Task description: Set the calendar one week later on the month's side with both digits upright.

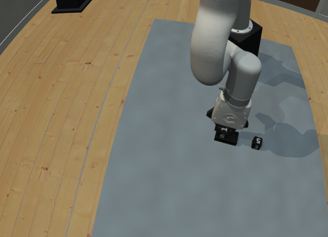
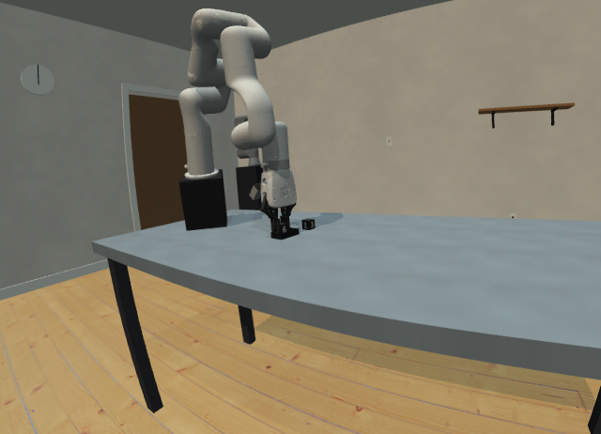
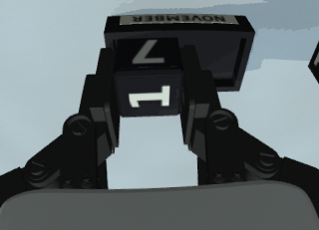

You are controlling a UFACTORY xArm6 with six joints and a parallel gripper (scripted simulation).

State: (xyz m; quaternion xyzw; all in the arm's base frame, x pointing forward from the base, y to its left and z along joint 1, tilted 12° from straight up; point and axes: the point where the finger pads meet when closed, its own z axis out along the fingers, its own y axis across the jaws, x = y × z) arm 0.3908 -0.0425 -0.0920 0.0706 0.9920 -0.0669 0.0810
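My gripper is now 2 cm to the right of the black tray and 3 cm above it.
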